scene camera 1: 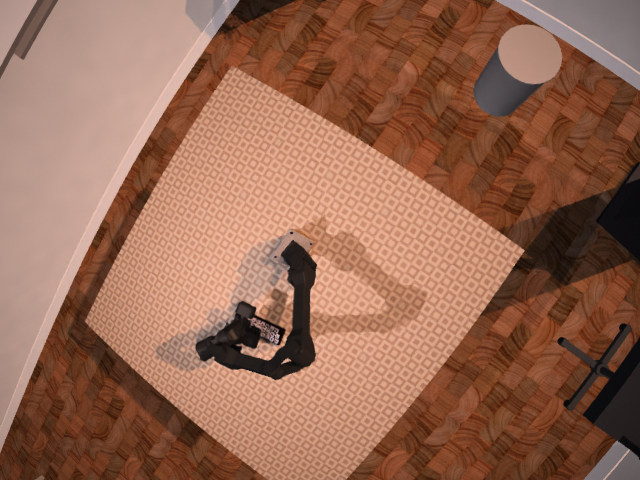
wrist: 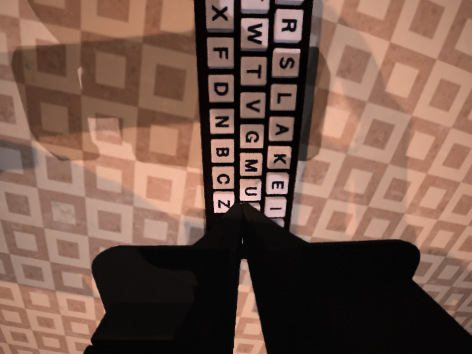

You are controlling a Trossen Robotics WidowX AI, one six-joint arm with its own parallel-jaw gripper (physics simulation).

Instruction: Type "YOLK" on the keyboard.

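Places are measured from the arm's base along level axes (x ahead, y left, z up), in millimetres.
Pixels of known places: gripper, fingertip midpoint: (scene camera 1: pixel 247 322) (wrist: pixel 240 210); arm's base, link origin: (scene camera 1: pixel 292 251).
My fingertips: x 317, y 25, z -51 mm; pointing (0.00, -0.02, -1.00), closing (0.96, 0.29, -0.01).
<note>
Ahead of a thing's pixels: the offset from my fingertips to its top centre. Level surfaces: height alone.
A black keyboard {dx -3, dy +36, dz -21 mm} (scene camera 1: pixel 267 330) (wrist: pixel 251 105) with three rows of white letter keys lies on the patterned mat. In the wrist view, the L key {dx +6, dy +68, dz -21 mm} (wrist: pixel 283 97) and the K key {dx +18, dy +33, dz -21 mm} (wrist: pixel 279 158) show in the right row. The Y and O keys do not show in the wrist view. My gripper (scene camera 1: pixel 249 325) (wrist: pixel 240 210) is shut and empty. Its fingertips are over the keyboard's near part in the wrist view, beside the Z key {dx -8, dy -10, dz -21 mm} (wrist: pixel 223 203) and just below the U key {dx +7, dy +5, dz -21 mm} (wrist: pixel 250 190). The fingers hide the keys below. Whether the tips touch a key is unclear.
The patterned mat {dz -39 mm} (scene camera 1: pixel 361 206) (wrist: pixel 375 135) lies under the arm and the keyboard. The arm's base (scene camera 1: pixel 297 239) stands up-right of the keyboard in the scene view. A grey cylinder (scene camera 1: pixel 498 87) with a pale top stands on the wooden floor (scene camera 1: pixel 439 124) at the upper right.
</note>
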